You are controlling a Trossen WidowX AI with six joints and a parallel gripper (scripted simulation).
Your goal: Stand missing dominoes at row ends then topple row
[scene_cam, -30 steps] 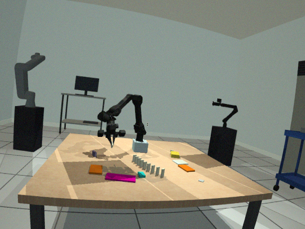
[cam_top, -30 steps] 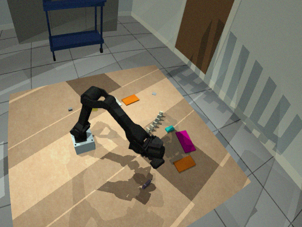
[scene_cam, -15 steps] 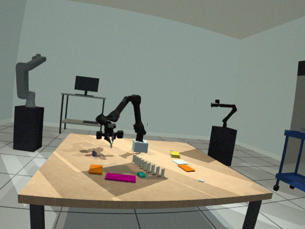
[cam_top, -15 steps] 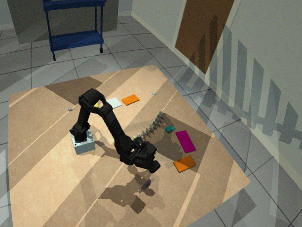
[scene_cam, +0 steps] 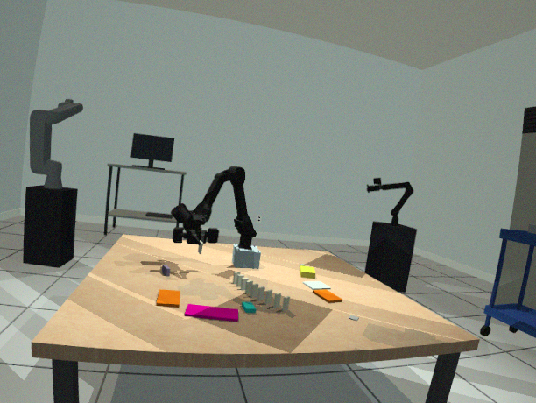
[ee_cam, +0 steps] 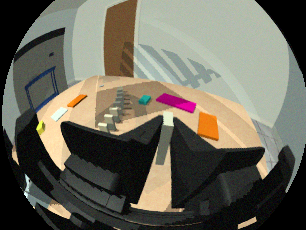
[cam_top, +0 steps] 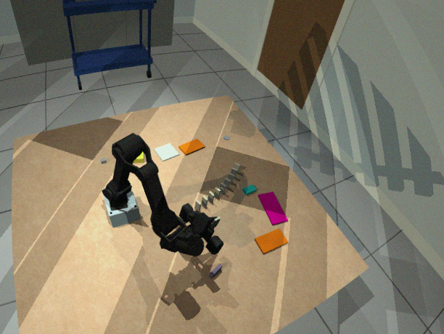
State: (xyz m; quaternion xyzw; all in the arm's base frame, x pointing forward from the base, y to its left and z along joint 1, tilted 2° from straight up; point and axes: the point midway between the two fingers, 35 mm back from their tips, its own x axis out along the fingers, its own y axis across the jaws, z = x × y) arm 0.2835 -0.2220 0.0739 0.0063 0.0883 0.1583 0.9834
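Right now my gripper tip is 130 mm to the left of the purple block, 130 mm above it and 50 mm past it. The rest, counted from my gripper tip: orange slab (220 mm ahead, 140 mm below, 90 mm to the right); then teal block (250 mm ahead, 170 mm to the left, 140 mm below); then magenta slab (310 mm ahead, 150 mm below, 50 mm to the left).
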